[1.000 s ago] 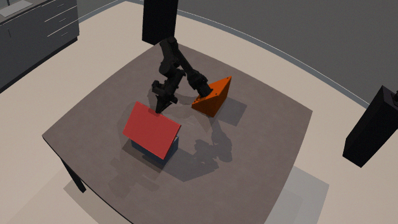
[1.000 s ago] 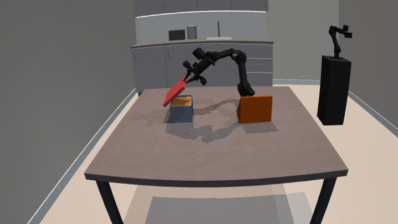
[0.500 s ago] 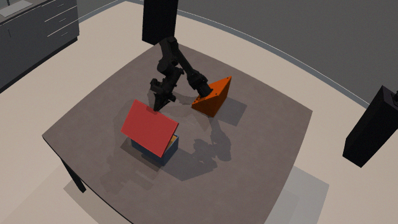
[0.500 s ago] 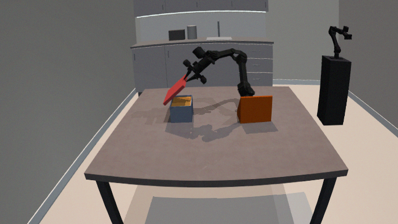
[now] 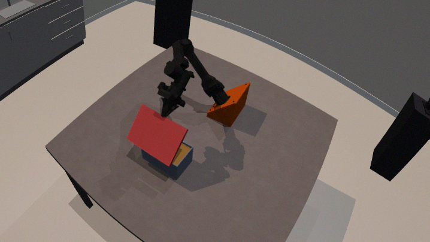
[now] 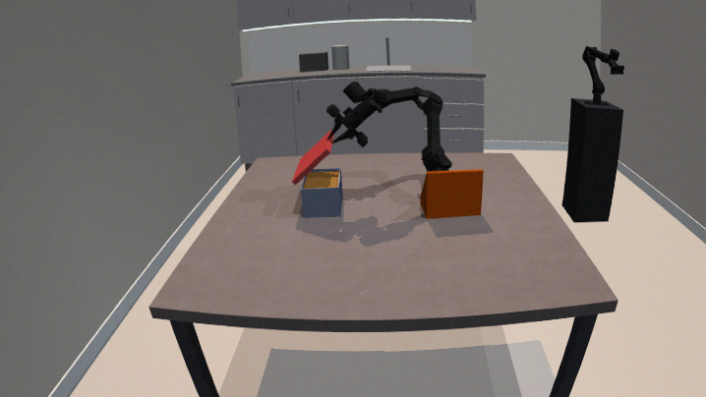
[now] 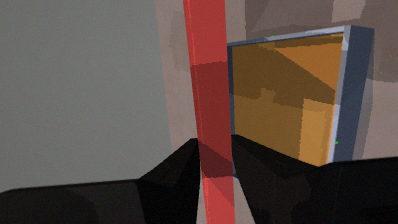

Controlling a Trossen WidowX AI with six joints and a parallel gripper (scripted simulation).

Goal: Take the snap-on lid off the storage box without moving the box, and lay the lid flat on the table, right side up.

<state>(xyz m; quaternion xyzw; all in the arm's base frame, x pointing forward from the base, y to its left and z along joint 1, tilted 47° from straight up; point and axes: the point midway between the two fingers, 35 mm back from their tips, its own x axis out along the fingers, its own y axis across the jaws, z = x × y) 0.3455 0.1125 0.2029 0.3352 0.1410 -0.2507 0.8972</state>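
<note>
The red lid lies 6 cm ahead of my gripper tip, 1 cm to the left of it and 5 cm below it. From my gripper tip the other things lie so: blue-grey storage box (3 cm ahead, 4 cm to the left, 18 cm below).
</note>
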